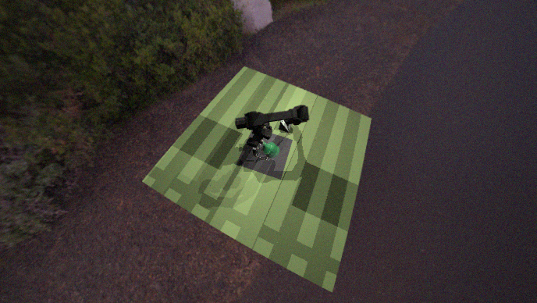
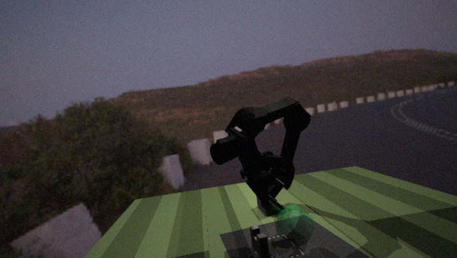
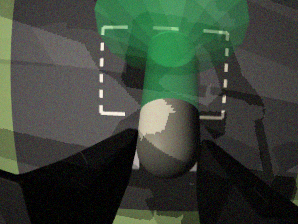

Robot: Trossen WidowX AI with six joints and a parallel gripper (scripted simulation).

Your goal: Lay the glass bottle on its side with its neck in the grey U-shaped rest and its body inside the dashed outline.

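The green glass bottle lies 40 mm to the left of my gripper tip and 40 mm below it. Also, from my gripper tip: dark grey mat: 130 mm below, 40 mm to the left.
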